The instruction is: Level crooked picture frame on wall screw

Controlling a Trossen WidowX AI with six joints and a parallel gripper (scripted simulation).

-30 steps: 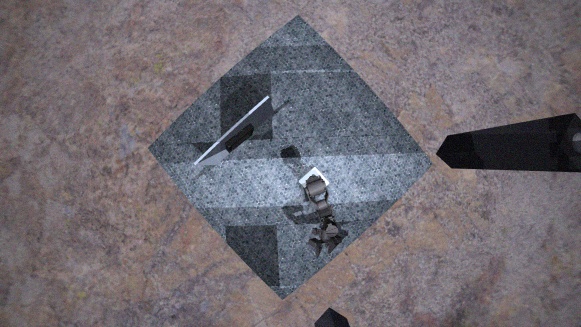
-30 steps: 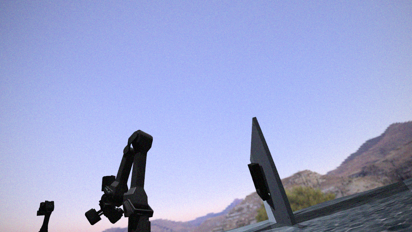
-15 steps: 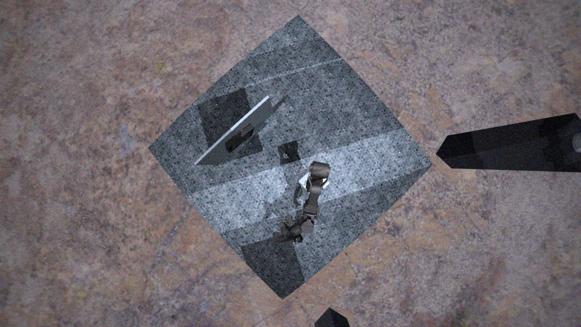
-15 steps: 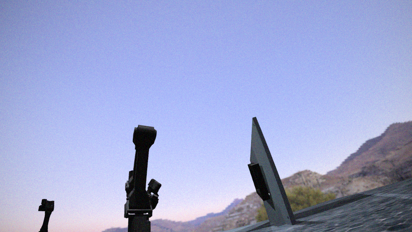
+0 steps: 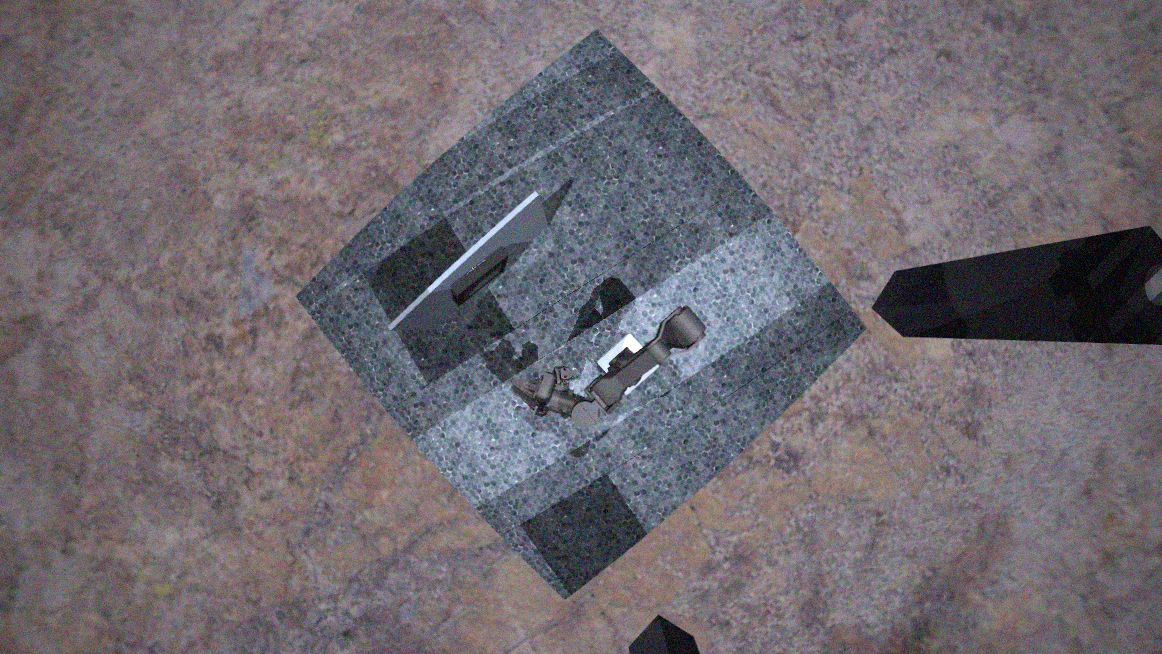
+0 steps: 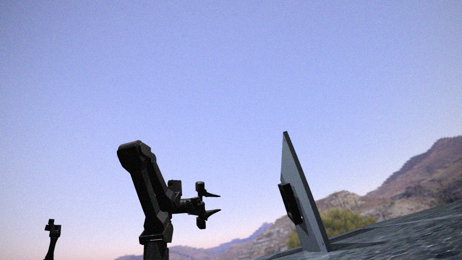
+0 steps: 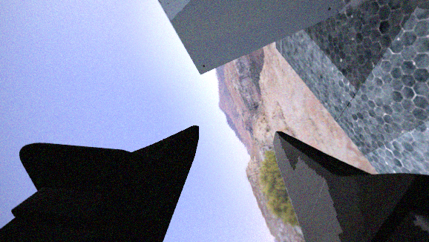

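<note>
The picture frame is 240 mm ahead of my gripper tip, 150 mm to the right of it and 80 mm below it. Round my gripper tip: wall panel 250 mm ahead, 160 mm to the right, 90 mm below.
</note>
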